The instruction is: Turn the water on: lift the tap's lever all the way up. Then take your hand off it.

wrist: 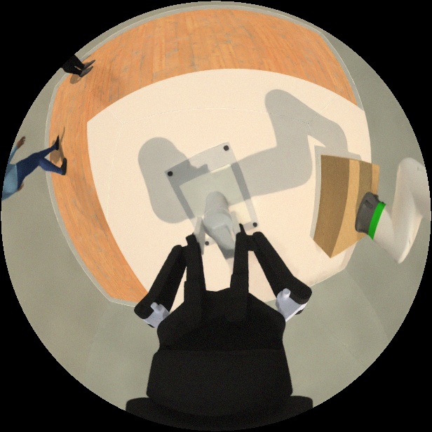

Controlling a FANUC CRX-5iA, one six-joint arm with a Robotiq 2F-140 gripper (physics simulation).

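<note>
The grey tap [216,204] stands on a pale square plate with dark bolts [199,160] near the middle of the wrist view. Its lever [226,237] is at the tap's near end, pointing toward the gripper's palm. My gripper [217,221] is shut on the tap's lever, with one finger on each side of it. The fingertips partly hide the sides of the lever and tap head. The lever's exact height cannot be told from this view.
A wooden block [336,202] stands at the right of the pale table top [220,95], beside the white arm base with a green ring [400,220]. Arm shadows cross the table. A person in blue [30,167] is at the left; another person's legs [75,66] show at the upper left.
</note>
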